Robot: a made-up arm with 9 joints. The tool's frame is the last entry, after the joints. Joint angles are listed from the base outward. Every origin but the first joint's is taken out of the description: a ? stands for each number. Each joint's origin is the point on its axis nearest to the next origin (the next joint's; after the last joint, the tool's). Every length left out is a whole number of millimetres.
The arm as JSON. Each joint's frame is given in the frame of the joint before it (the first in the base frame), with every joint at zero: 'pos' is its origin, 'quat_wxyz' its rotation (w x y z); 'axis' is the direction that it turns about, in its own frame. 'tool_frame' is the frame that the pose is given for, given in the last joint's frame.
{
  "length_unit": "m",
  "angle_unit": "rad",
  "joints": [
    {
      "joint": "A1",
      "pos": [
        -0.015,
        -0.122,
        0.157
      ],
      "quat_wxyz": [
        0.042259,
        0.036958,
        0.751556,
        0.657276
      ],
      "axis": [
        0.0,
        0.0,
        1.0
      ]
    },
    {
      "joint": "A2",
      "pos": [
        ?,
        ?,
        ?
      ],
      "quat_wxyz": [
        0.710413,
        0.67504,
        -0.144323,
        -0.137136
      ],
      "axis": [
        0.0,
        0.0,
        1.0
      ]
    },
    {
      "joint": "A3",
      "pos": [
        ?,
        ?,
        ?
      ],
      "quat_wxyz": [
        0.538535,
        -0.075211,
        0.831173,
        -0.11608
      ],
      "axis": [
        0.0,
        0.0,
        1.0
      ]
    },
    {
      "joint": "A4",
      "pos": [
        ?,
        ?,
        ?
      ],
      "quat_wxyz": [
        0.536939,
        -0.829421,
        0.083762,
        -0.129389
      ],
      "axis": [
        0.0,
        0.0,
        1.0
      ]
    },
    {
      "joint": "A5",
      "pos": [
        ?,
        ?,
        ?
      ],
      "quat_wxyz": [
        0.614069,
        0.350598,
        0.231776,
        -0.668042
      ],
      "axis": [
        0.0,
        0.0,
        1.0
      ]
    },
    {
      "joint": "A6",
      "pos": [
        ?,
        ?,
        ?
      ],
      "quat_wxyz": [
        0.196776,
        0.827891,
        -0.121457,
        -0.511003
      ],
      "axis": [
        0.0,
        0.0,
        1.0
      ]
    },
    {
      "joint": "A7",
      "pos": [
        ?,
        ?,
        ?
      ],
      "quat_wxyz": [
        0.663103,
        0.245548,
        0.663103,
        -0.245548
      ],
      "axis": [
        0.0,
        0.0,
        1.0
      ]
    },
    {
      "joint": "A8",
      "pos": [
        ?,
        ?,
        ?
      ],
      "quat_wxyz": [
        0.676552,
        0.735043,
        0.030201,
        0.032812
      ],
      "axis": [
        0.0,
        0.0,
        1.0
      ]
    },
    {
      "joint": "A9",
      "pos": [
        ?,
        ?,
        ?
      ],
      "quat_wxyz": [
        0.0,
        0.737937,
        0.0,
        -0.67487
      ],
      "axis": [
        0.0,
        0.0,
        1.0
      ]
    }
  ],
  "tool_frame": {
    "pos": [
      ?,
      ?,
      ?
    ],
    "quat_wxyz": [
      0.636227,
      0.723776,
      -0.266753,
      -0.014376
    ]
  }
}
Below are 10 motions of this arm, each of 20 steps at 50 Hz.
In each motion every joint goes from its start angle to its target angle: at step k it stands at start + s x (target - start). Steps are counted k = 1, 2, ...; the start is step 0. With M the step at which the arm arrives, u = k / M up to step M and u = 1 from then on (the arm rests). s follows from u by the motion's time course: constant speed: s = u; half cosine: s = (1 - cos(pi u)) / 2; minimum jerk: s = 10 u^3 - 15 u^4 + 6 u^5.
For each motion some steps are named. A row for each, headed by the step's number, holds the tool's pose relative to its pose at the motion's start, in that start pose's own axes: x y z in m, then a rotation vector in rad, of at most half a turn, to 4 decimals.
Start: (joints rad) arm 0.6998 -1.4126 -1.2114 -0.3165 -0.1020 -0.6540 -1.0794 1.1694 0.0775
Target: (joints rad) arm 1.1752 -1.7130 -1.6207 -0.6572 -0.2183 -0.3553 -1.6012 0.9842 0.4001
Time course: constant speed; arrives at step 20
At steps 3, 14, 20:
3: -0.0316 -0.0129 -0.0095 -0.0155 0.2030 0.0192
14: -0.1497 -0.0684 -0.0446 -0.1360 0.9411 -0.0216
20: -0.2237 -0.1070 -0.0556 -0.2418 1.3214 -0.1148

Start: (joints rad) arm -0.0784 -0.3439 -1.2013 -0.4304 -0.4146 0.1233 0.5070 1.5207 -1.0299
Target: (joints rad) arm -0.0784 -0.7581 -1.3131 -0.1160 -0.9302 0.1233 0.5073 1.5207 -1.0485
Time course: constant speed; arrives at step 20
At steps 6, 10, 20:
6: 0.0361 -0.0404 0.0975 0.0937 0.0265 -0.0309
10: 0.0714 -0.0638 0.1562 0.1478 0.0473 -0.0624
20: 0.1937 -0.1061 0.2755 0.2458 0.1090 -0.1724

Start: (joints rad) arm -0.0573 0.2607 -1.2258 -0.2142 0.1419 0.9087 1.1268 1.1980 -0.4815
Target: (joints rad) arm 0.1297 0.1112 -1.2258 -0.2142 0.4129 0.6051 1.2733 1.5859 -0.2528
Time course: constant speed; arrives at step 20
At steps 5, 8, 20:
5: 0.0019 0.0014 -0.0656 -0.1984 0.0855 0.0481
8: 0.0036 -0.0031 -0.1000 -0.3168 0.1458 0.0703
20: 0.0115 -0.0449 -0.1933 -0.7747 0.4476 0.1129

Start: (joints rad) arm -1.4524 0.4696 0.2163 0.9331 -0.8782 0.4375 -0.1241 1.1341 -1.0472
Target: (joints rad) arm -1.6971 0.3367 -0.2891 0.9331 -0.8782 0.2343 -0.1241 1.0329 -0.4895
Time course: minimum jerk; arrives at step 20
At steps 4, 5, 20:
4: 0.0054 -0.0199 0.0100 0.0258 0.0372 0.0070
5: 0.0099 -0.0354 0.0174 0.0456 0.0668 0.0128
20: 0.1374 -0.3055 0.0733 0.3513 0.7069 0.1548

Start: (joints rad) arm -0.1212 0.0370 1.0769 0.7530 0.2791 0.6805 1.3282 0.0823 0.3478
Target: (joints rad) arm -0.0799 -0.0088 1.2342 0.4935 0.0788 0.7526 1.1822 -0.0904 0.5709
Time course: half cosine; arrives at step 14
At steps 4, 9, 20:
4: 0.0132 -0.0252 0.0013 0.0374 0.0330 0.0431
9: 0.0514 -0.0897 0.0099 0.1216 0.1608 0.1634
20: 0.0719 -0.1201 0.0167 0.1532 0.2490 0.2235

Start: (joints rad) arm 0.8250 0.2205 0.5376 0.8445 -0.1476 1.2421 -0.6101 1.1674 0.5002
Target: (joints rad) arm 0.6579 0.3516 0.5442 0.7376 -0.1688 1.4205 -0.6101 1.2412 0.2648
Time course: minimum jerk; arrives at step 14
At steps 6, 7, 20:
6: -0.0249 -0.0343 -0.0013 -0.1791 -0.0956 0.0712
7: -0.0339 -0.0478 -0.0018 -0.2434 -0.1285 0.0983
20: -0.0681 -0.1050 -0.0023 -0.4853 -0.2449 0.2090

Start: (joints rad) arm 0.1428 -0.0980 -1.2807 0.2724 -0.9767 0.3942 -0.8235 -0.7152 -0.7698
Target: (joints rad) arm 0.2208 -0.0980 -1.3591 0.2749 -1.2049 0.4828 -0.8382 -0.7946 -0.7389
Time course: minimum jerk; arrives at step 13
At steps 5, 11, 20:
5: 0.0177 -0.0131 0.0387 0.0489 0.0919 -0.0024
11: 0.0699 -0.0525 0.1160 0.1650 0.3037 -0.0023
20: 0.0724 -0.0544 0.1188 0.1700 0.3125 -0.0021

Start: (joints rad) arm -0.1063 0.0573 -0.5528 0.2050 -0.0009 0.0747 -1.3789 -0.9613 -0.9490
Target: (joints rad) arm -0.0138 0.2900 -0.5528 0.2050 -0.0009 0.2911 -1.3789 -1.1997 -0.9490
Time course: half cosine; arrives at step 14
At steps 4, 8, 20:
4: 0.0114 -0.0008 0.0258 -0.0132 0.0564 -0.0079
8: 0.0433 0.0006 0.0795 -0.0454 0.1822 -0.0282
20: 0.0795 0.0052 0.1224 -0.0779 0.2963 -0.0495

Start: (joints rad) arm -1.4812 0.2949 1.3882 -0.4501 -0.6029 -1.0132 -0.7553 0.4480 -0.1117
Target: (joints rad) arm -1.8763 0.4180 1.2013 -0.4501 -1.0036 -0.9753 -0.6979 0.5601 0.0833
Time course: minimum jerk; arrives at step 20
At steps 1, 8, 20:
1: -0.0001 0.0002 0.0002 0.0005 0.0007 -0.0003
8: -0.0116 0.0523 0.0440 0.1573 0.1740 -0.0808
20: -0.0035 0.1572 0.1466 0.5722 0.4898 -0.2145

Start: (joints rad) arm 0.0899 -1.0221 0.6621 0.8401 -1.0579 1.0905 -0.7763 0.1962 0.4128
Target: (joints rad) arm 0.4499 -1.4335 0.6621 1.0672 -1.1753 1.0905 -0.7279 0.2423 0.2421
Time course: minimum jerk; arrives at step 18
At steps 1, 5, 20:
1: -0.0004 -0.0001 -0.0001 -0.0001 0.0004 -0.0006
5: -0.0333 -0.0033 -0.0065 -0.0131 0.0319 -0.0487
20: -0.2356 0.0226 -0.0014 -0.1300 0.2351 -0.3349

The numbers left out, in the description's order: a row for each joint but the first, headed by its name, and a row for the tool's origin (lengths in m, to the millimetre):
A2: -0.009 -0.068 0.0
A3: -0.027 0.065 0.0
A4: -0.002 -0.027 0.0
A5: -0.073 -0.219 0.0
A6: 0.113 0.039 0.0
A7: -0.087 0.127 0.0
A8: -0.001 -0.172 0.0
A9: -0.142 -0.461 0.0
tool: -0.053 -0.322 0.0

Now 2 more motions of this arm.
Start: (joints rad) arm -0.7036 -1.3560 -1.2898 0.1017 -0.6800 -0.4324 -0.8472 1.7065 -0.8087
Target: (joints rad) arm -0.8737 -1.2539 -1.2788 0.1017 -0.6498 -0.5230 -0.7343 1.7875 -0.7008
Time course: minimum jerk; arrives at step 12
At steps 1, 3, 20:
1: 0.0003 0.0002 -0.0008 -0.0011 -0.0004 -0.0005
3: 0.0064 0.0035 -0.0170 -0.0215 -0.0083 -0.0109
20: 0.0751 0.0117 -0.1616 -0.2119 -0.0758 -0.1108

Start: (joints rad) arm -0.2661 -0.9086 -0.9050 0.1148 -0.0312 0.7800 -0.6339 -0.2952 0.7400
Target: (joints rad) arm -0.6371 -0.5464 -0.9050 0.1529 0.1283 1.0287 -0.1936 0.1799 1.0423
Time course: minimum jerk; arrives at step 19
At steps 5, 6, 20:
5: 0.0006 -0.0081 -0.0066 -0.0778 0.0764 0.0358
6: 0.0011 -0.0134 -0.0097 -0.1238 0.1181 0.0543
20: 0.0261 -0.1043 0.0022 -0.7729 0.5233 0.1687

